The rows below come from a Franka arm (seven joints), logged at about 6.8 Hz.
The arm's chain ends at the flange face. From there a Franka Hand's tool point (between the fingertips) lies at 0.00 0.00 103.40 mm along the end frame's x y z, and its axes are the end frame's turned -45 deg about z.
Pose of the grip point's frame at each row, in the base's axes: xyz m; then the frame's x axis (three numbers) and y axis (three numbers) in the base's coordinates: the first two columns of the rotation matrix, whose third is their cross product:
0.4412, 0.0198, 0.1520, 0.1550, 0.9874, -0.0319, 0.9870, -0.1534, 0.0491
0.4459, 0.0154, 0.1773, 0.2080, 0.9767, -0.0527, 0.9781, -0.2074, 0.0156
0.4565, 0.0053, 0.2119, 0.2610, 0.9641, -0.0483, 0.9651, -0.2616, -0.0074
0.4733, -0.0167, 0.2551, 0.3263, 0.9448, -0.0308, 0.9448, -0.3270, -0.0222
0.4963, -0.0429, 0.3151, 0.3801, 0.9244, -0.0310, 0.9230, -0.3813, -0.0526
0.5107, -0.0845, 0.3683, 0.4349, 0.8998, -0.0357, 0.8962, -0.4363, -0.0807
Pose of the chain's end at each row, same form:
0.4367, 0.0238, 0.2552, 0.8075, 0.5897, 0.0122, 0.5883, -0.8067, 0.0573
0.4455, 0.0211, 0.2805, 0.8387, 0.5440, -0.0262, 0.5445, -0.8373, 0.0483
0.4585, 0.0099, 0.3152, 0.8670, 0.4967, -0.0394, 0.4979, -0.8667, 0.0289
0.4765, -0.0144, 0.3584, 0.8988, 0.4369, -0.0375, 0.4373, -0.8993, 0.0061
0.5025, -0.0420, 0.4183, 0.9214, 0.3840, -0.0591, 0.3839, -0.9233, -0.0153
0.5198, -0.0848, 0.4713, 0.9412, 0.3277, -0.0823, 0.3262, -0.9448, -0.0318

